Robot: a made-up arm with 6 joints.
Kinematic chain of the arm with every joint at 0, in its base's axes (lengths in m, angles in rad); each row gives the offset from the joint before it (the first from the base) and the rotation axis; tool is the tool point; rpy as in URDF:
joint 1: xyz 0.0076 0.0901 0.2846 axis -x
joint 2: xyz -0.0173 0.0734 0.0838 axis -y
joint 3: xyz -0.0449 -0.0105 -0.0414 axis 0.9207 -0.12 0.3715
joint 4: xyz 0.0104 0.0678 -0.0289 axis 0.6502 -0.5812 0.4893
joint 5: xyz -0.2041 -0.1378 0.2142 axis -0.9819 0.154 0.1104
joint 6: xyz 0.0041 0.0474 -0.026 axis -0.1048 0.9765 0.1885
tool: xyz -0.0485 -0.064 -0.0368 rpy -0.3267 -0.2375 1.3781
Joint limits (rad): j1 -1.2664..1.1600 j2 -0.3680..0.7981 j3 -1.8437..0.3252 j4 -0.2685..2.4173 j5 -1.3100..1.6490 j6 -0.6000..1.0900
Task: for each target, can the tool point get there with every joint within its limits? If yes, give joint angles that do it. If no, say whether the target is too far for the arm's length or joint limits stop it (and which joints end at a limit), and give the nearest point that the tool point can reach.
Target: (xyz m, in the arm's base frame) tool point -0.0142 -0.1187 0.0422
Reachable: yes | joints -0.7782 0.3832 -1.0499 2.0472 1.3758 0.3401
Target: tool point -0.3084 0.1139 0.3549
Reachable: yes | joints 0.4549 0.2854 -0.2363 0.2441 -0.8881 0.7051
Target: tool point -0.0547 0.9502 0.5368
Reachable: no: too far | nearest point -0.1199 0.5110 0.4080 | short by 0.462 m
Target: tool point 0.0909 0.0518 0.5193
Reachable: no: joint limits stop it (at a limit: joint 1, joint 2, joint 4, joint 6) | nearest point 0.0907 0.0057 0.5424 | short by 0.052 m
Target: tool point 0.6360 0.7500 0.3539
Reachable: no: too far | nearest point 0.2892 0.3377 0.3106 | short by 0.540 m
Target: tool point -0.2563 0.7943 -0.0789
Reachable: no: too far | nearest point -0.1267 0.4817 0.0904 | short by 0.378 m
